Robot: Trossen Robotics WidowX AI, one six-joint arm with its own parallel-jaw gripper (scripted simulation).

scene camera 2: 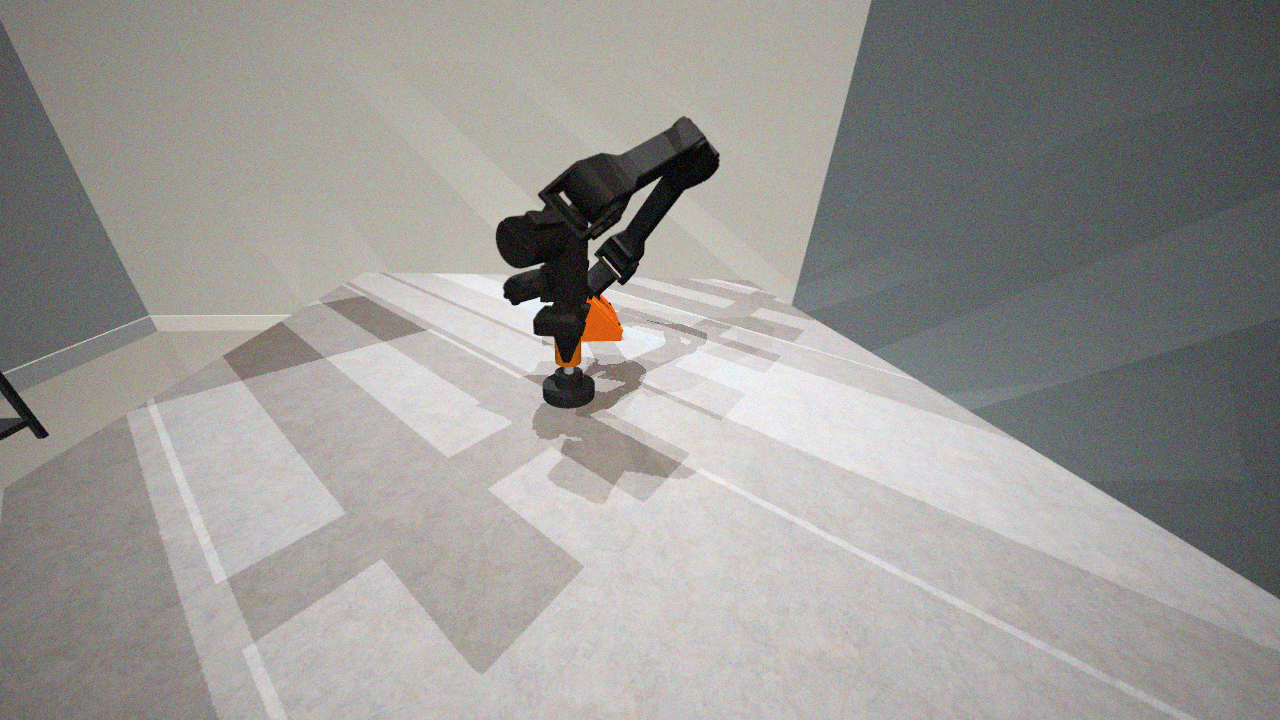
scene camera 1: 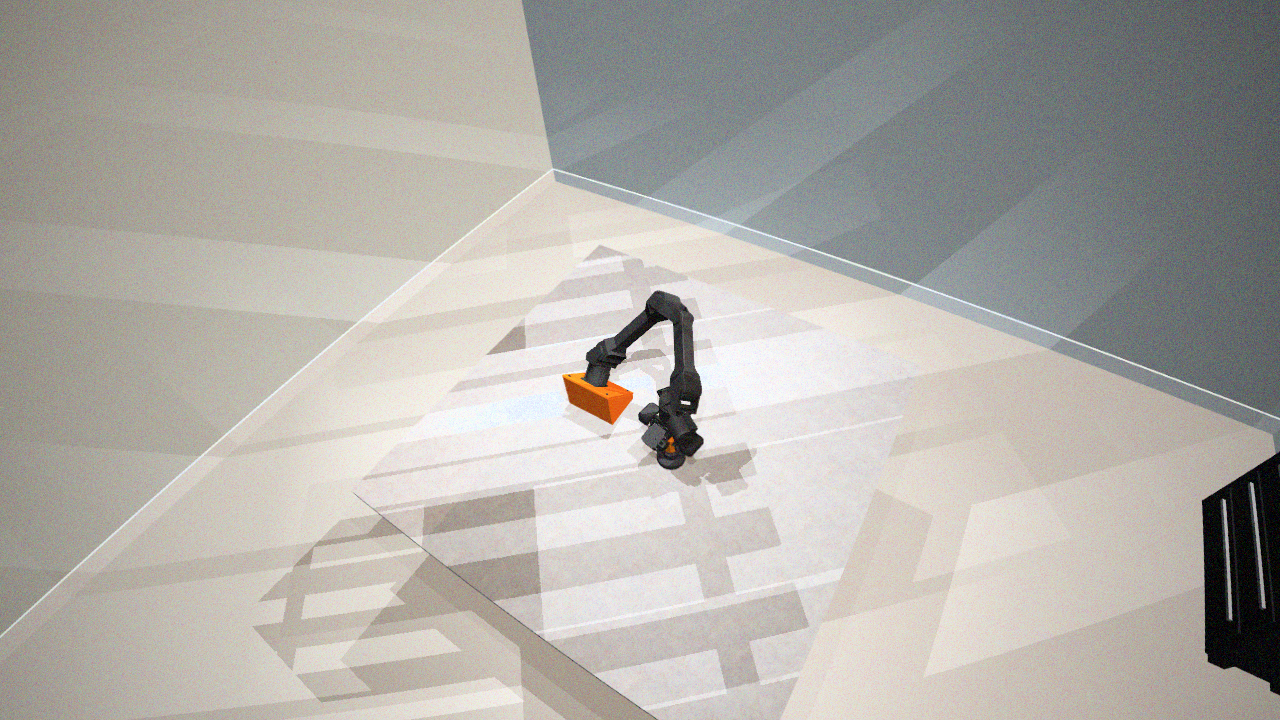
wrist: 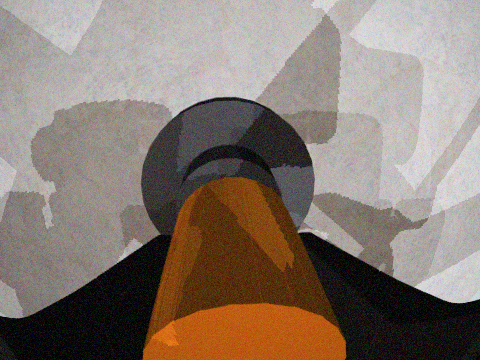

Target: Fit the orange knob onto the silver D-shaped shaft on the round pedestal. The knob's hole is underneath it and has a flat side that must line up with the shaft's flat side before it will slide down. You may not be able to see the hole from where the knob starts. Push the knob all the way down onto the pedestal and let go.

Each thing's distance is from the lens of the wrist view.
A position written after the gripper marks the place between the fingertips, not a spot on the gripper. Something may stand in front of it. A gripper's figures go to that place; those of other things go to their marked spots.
gripper (wrist: 234, 247): 0.10 m
orange knob (wrist: 236, 273): 0.06 m
round dark pedestal (wrist: 228, 136): 0.14 m
The marked spots on the round dark pedestal and the orange knob are 0.09 m apart.
